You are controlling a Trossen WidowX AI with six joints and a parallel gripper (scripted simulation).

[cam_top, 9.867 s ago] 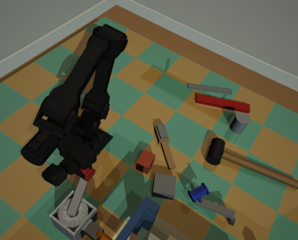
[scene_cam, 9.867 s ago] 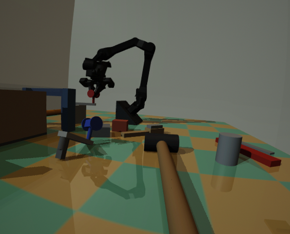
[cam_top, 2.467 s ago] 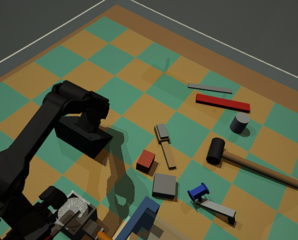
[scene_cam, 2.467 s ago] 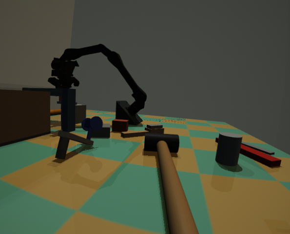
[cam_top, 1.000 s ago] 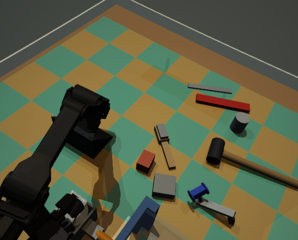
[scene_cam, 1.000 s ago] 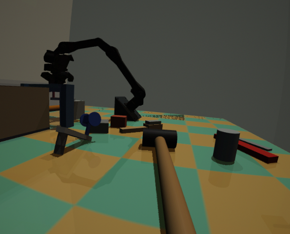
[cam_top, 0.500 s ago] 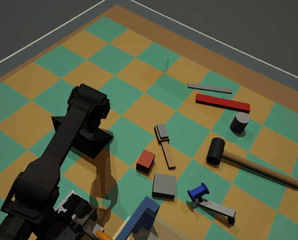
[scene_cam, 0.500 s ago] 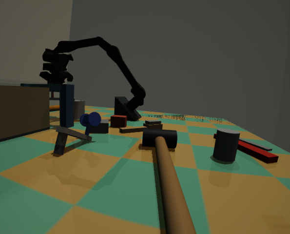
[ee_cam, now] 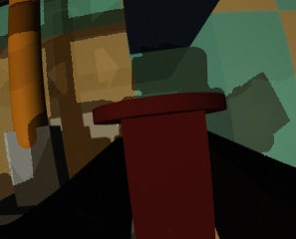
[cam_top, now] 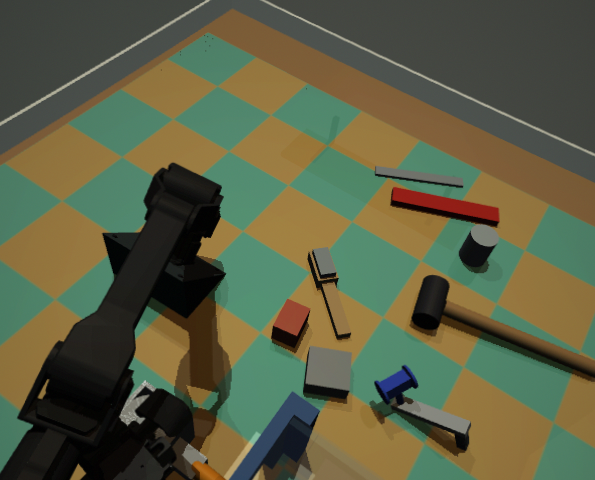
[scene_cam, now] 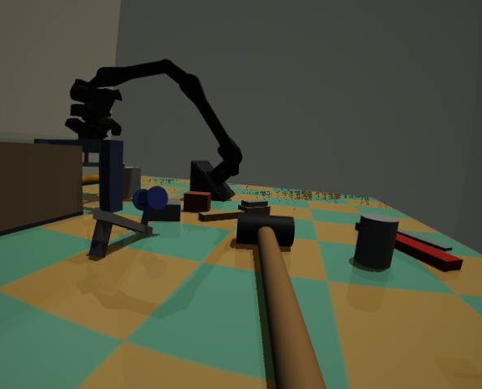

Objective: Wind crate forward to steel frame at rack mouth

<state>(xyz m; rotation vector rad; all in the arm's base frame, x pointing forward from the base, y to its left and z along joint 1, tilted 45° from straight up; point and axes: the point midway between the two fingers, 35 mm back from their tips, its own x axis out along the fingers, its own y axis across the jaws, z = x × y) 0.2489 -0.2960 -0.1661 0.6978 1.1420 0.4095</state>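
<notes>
My gripper tip is 4 cm past the red-knobbed winch handle, 3 cm to the right of it and 3 cm above it. The rest, counted from my gripper tip: clear-panelled cubby 33 cm ahead, 8 cm to the left, 2 cm below; red cylindrical grip 2 cm behind; boxy winch 9 cm behind, 7 cm to the left, 10 cm below.
</notes>
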